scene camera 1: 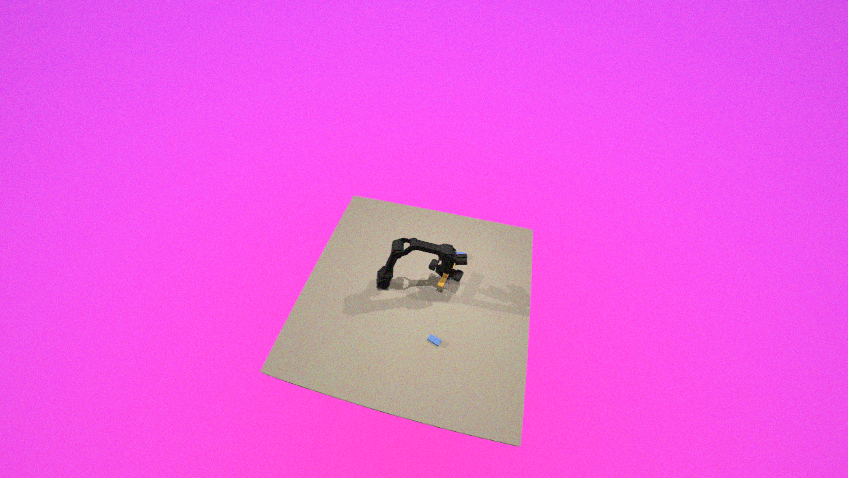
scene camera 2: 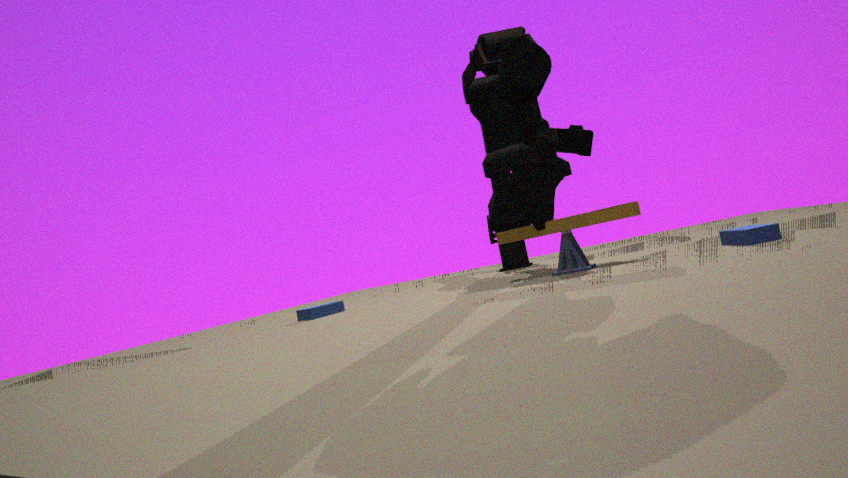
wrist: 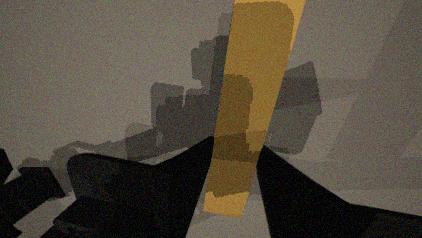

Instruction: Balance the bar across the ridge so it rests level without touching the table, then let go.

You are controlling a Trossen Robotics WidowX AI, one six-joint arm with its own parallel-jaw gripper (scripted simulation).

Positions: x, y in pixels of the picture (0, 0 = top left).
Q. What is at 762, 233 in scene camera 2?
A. A blue block.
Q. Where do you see a bar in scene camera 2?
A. At 630, 209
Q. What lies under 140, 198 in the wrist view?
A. The gripper.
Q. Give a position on a bar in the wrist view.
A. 258, 52
